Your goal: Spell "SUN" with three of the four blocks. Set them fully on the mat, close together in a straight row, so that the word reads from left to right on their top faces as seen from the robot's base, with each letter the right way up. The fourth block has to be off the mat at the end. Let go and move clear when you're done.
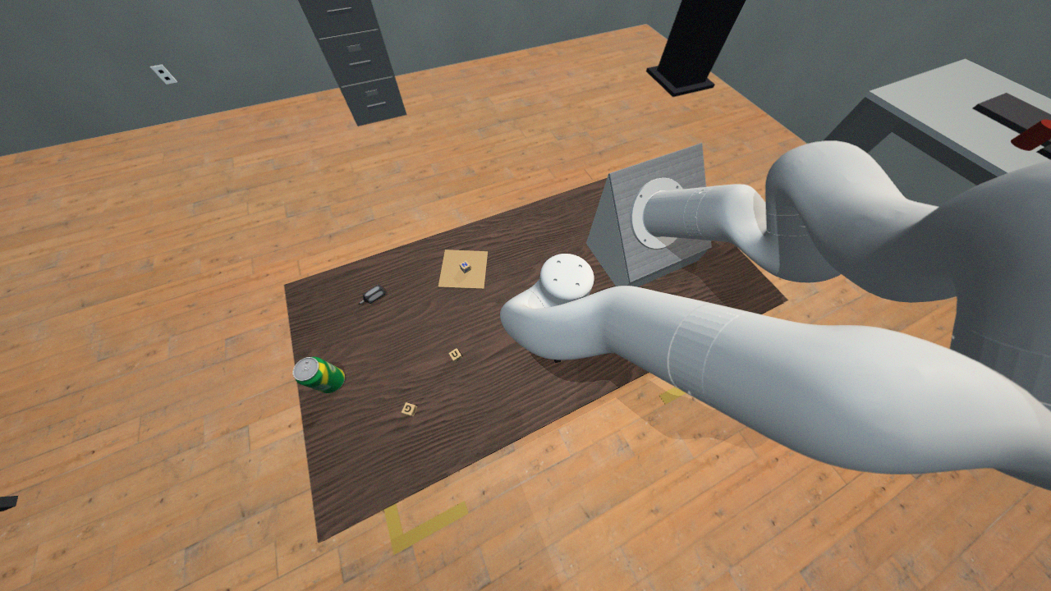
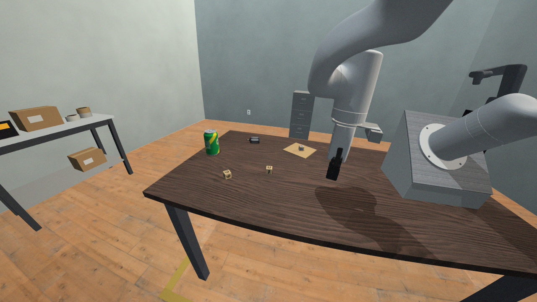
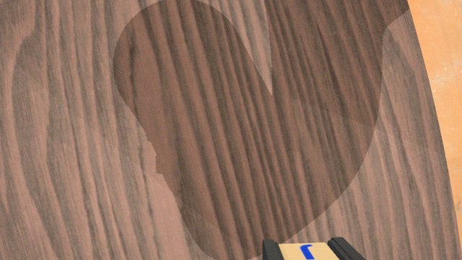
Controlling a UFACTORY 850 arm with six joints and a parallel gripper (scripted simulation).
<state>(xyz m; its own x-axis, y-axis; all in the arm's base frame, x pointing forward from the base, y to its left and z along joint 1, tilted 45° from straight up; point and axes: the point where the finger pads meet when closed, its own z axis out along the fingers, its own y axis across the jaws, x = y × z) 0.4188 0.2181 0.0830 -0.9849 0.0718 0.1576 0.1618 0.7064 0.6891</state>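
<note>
My hand is 12 cm short of the n block, 35 cm to the left of it and 10 cm above it. Also, from my hand: s block 1 cm below; then g block 37 cm ahead, 11 cm below; then u block 23 cm ahead, 9 cm to the right, 11 cm below.
</note>
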